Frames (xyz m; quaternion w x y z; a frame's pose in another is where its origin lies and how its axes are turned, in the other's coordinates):
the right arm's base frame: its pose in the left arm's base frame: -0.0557 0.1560 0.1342 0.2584 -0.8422 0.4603 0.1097
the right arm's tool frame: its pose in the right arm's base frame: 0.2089 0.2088 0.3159 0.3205 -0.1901 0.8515 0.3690
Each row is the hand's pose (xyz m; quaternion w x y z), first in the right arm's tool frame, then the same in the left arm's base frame.
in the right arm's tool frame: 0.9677 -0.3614 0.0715 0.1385 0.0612 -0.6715 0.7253
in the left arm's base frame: -0.1797 0.0631 0.7420 0.7478 0.0769 0.5788 -0.3162
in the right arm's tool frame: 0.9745 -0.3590 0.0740 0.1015 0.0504 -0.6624 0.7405
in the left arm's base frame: -0.1853 0.0630 0.7472 0.7656 0.1059 0.5589 -0.3005
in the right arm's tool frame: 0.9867 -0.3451 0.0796 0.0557 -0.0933 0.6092 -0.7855
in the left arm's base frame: -0.2036 0.0656 0.7528 0.8436 0.1783 0.4179 -0.2861
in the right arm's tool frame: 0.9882 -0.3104 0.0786 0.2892 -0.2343 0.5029 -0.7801
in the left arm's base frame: -0.2324 0.0802 0.7399 0.9242 0.2126 0.1385 -0.2853
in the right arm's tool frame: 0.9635 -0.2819 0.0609 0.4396 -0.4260 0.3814 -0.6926
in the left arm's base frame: -0.2395 0.1024 0.7054 0.9239 0.1545 -0.1392 -0.3212
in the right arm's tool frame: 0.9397 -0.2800 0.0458 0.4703 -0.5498 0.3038 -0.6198
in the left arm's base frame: -0.2260 0.1123 0.6827 0.8822 0.0897 -0.2784 -0.3690
